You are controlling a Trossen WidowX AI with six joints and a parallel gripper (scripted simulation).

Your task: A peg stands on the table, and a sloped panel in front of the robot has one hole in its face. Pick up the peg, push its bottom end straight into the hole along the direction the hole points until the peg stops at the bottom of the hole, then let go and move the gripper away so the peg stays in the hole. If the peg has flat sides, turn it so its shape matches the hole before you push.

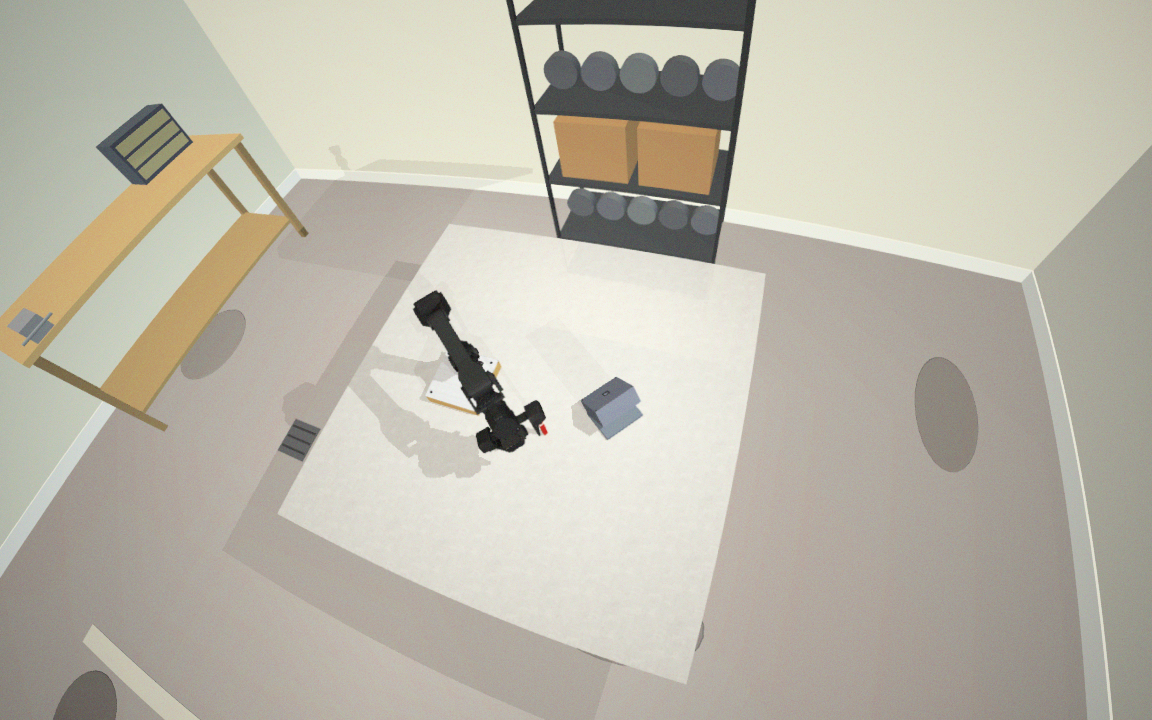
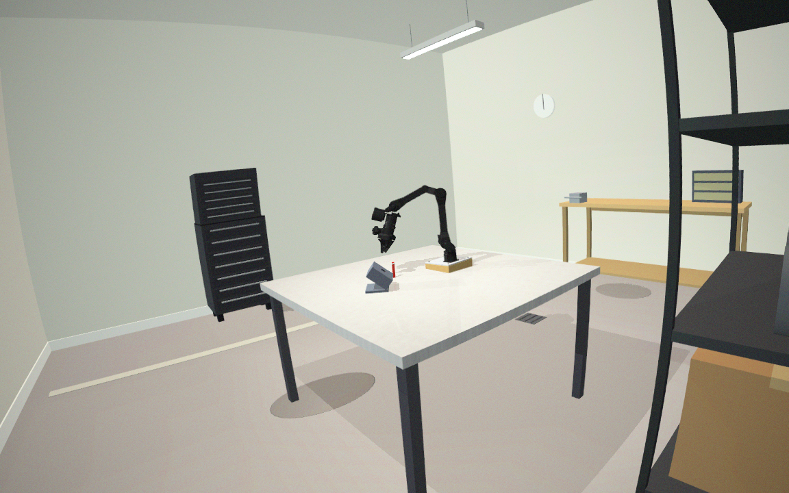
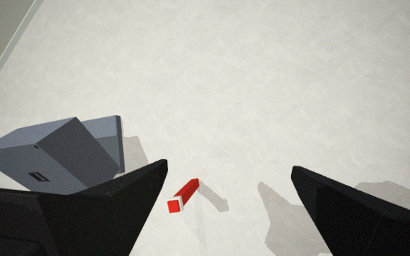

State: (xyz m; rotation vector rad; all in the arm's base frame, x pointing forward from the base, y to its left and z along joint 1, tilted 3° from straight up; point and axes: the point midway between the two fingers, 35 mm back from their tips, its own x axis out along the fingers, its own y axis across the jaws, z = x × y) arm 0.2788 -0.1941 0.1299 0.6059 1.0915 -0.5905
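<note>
Right now my gripper tip is 8 cm to the right of the red square peg and 6 cm above it. Also, from my gripper tip: grey sloped panel: 21 cm to the left, 17 cm ahead, 6 cm below.
</note>
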